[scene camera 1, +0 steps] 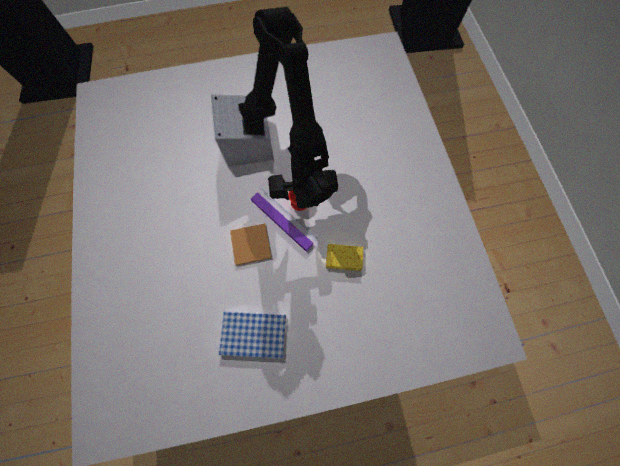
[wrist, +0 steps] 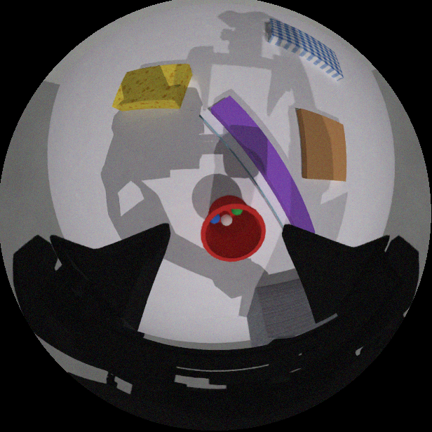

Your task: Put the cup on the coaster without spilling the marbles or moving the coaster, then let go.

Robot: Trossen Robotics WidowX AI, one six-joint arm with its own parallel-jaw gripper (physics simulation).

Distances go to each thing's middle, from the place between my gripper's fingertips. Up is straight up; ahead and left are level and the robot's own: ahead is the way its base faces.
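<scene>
Red cup [wrist: 240, 239] with my hand 70 mm above it, 20 mm past it and 10 mm to the left of it. The orange-brown coaster [scene camera 1: 250, 244] is 180 mm to the right of my hand, 100 mm ahead of it and 90 mm below it. Going by their middles, the red cup is the nearest to my hand of the things named here.
</scene>
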